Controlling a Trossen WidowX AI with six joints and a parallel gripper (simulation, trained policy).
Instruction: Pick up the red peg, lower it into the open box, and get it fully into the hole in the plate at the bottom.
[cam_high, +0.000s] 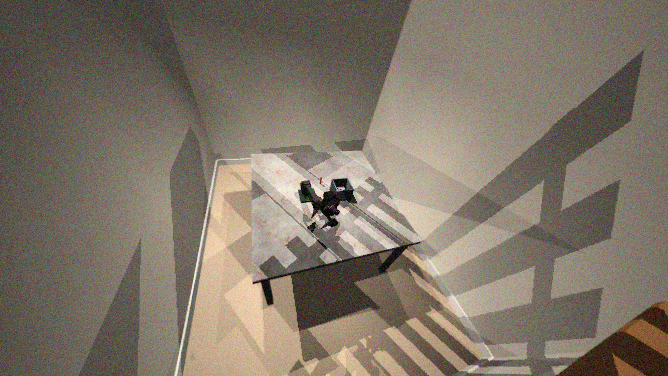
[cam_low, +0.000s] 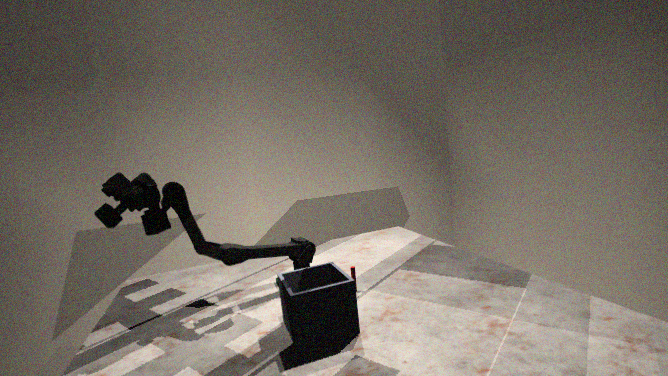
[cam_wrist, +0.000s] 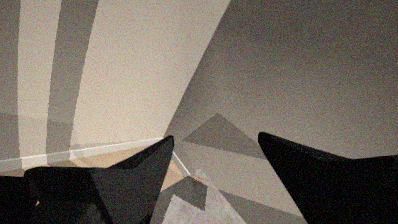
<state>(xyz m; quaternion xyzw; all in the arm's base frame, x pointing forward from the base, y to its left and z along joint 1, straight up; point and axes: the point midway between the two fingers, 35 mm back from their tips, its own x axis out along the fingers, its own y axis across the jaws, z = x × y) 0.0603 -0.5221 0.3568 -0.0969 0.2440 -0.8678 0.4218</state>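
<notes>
Right now the red peg is 710 mm to the left of my gripper tip, 330 mm below it and 100 mm ahead of it.
</notes>
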